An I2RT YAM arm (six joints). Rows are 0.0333 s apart.
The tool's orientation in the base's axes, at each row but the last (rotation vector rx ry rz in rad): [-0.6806 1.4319 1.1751]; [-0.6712 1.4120 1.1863]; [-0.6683 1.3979 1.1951]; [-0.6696 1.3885 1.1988]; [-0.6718 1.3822 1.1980]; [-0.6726 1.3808 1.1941]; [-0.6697 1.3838 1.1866]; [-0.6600 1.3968 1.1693]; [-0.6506 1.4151 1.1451]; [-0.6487 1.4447 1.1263]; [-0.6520 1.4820 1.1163]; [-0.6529 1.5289 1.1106]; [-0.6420 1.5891 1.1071]
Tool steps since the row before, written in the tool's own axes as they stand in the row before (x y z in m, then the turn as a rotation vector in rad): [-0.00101 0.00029 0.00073 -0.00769 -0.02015 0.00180]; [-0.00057 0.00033 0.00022 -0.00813 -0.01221 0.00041]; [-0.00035 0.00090 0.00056 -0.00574 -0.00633 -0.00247]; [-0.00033 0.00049 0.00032 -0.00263 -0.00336 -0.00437]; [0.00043 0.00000 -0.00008 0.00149 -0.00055 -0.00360]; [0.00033 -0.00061 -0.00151 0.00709 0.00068 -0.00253]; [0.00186 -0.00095 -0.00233 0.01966 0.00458 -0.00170]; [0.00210 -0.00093 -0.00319 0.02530 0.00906 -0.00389]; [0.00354 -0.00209 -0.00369 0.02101 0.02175 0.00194]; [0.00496 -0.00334 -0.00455 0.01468 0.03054 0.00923]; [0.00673 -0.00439 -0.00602 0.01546 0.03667 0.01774]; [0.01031 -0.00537 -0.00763 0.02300 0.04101 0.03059]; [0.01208 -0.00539 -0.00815 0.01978 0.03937 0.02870]
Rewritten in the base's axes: [0.00025 0.00057 0.00112 0.02048 -0.00675 0.00179]; [-0.00009 0.00019 0.00066 0.01292 -0.00547 0.00430]; [-0.00053 0.00073 0.00066 0.00602 -0.00565 0.00331]; [-0.00025 0.00037 0.00050 0.00197 -0.00571 0.00092]; [-0.00012 0.00003 -0.00042 -0.00114 -0.00313 -0.00210]; [-0.00007 -0.00150 -0.00070 -0.00299 -0.00043 -0.00693]; [-0.00039 -0.00201 -0.00237 -0.00873 0.00456 -0.01770]; [-0.00084 -0.00274 -0.00269 -0.01474 0.00543 -0.02215]; [-0.00039 -0.00332 -0.00439 -0.02272 0.01445 -0.01389]; [-0.00007 -0.00439 -0.00610 -0.02598 0.02316 -0.00472]; [-0.00037 -0.00598 -0.00806 -0.02780 0.03340 -0.00318]; [-0.00146 -0.00750 -0.01161 -0.02788 0.04788 -0.00878]; [-0.00284 -0.00805 -0.01298 -0.02635 0.04507 -0.00624]
